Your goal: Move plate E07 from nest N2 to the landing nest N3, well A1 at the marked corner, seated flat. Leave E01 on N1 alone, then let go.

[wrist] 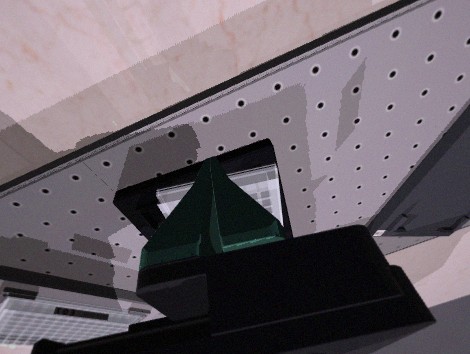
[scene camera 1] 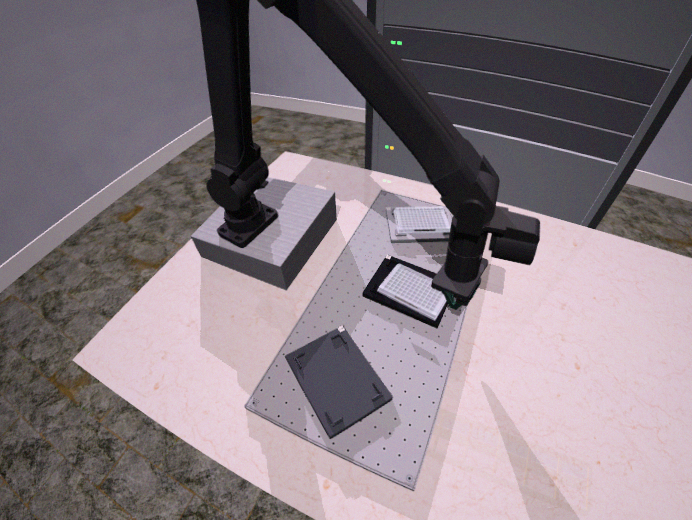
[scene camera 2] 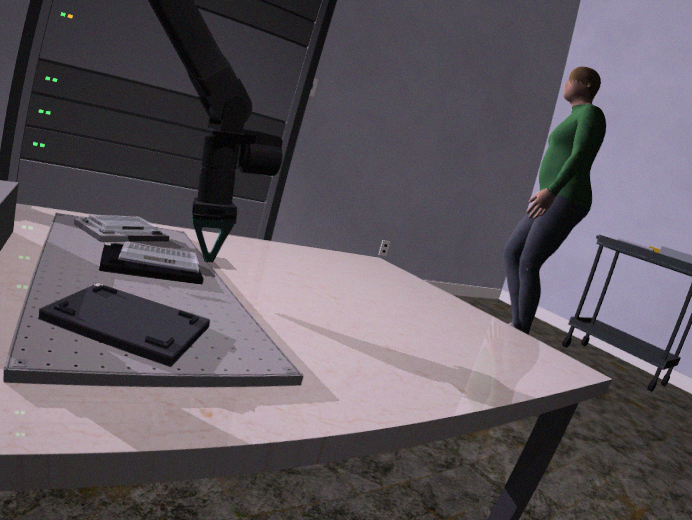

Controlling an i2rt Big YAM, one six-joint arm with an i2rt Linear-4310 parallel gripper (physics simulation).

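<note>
Plate E07 point(scene camera 1: 412, 289) point(scene camera 2: 159, 256) point(wrist: 269, 187) lies on the black nest N2 point(scene camera 1: 373, 287) point(scene camera 2: 151, 272) point(wrist: 250, 154), off-centre, with more bare nest on one side. My gripper point(scene camera 1: 455, 305) point(scene camera 2: 209, 259) point(wrist: 212, 164) is shut and empty, its green fingertips together beside the plate's far-right end; in the wrist view they hide part of the plate. Plate E01 point(scene camera 1: 421, 219) point(scene camera 2: 124, 224) point(wrist: 45, 320) sits on the grey nest N1 at the back. The dark landing nest N3 point(scene camera 1: 338, 380) point(scene camera 2: 128, 321) point(wrist: 435, 185) bears no plate; a white mark point(scene camera 1: 341, 329) point(scene camera 2: 97, 286) point(wrist: 380, 233) shows at one corner.
The nests stand on a perforated board point(scene camera 1: 413, 385) point(scene camera 2: 246, 341) point(wrist: 350, 120). The arm's base stands on a grey block point(scene camera 1: 302, 223) at the left. A rack cabinet stands behind the table. A person point(scene camera 2: 576, 150) and a cart point(scene camera 2: 620, 342) are beyond it.
</note>
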